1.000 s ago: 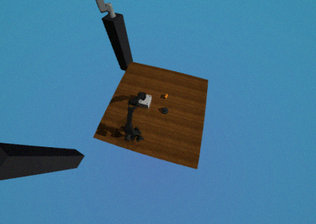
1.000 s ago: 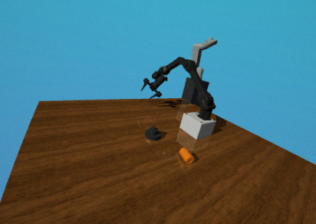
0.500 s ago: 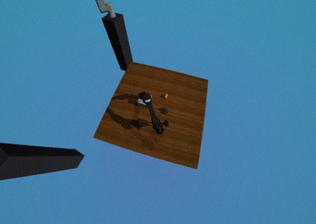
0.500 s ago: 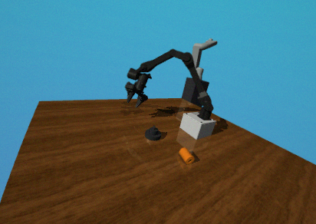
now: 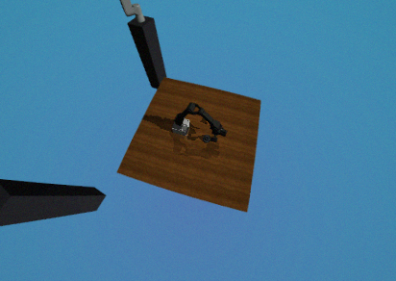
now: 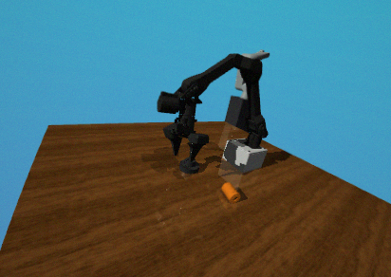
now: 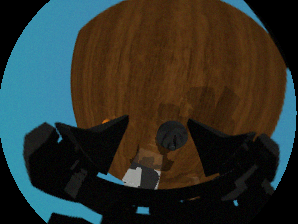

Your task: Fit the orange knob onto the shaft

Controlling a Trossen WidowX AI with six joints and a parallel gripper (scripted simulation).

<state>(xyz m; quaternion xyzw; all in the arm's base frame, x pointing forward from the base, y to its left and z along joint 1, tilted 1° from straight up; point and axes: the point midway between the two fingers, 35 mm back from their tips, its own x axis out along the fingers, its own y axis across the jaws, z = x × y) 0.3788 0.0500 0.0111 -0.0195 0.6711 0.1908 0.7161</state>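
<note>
My gripper tip is 14 cm to the right of the orange knob, 14 cm past it and 6 cm above it. The rest, counted from my gripper tip: round dark pedestal (6 cm to the right, 6 cm behind, 5 cm below).
</note>
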